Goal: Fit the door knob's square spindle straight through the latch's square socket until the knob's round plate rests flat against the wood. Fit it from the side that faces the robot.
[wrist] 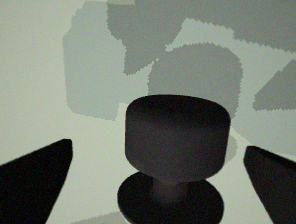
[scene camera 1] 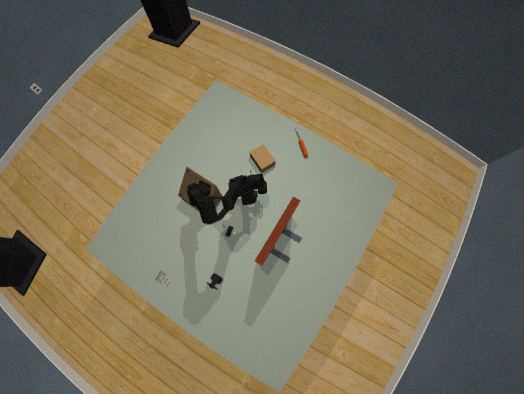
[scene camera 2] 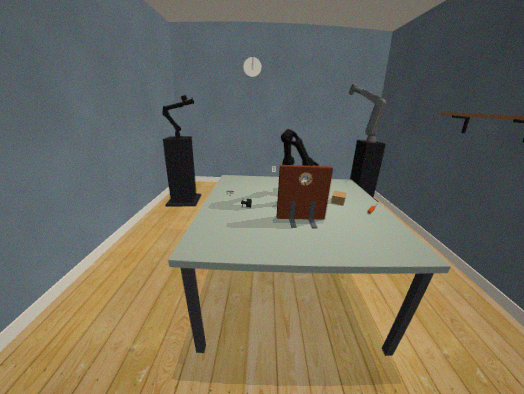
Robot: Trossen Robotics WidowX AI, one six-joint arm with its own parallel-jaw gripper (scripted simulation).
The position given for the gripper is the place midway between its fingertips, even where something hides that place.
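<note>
Red-brown wooden board (scene camera 2: 317, 189) in view. Dark door knob (wrist: 178, 138) in view. Scene camera 2 misses the knob, hidden by the red-brown wooden board. The gripper (wrist: 160, 150) in view too.
</note>
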